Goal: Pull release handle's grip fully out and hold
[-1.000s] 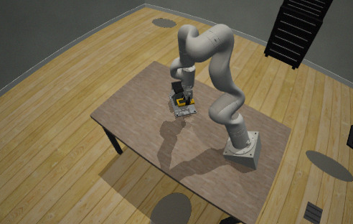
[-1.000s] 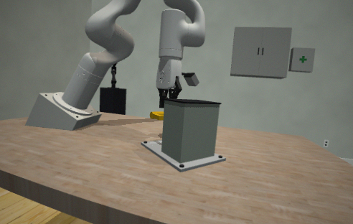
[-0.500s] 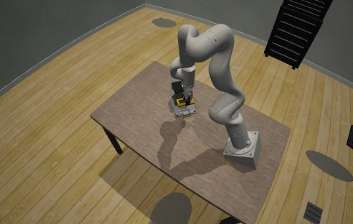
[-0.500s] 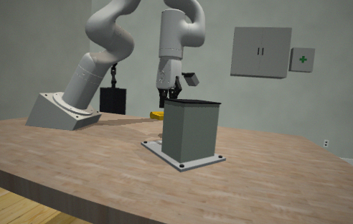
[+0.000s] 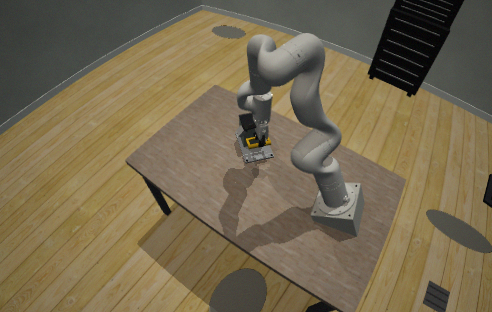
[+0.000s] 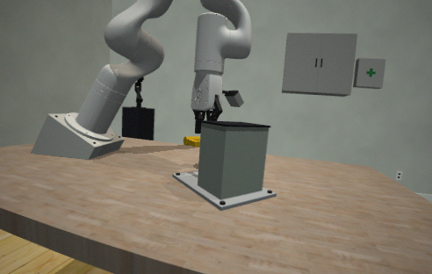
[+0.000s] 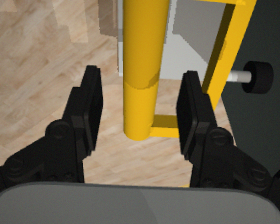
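Right now my hand is 14 cm above the grey baseplate, 8 cm short of it and 5 cm to the left of it.
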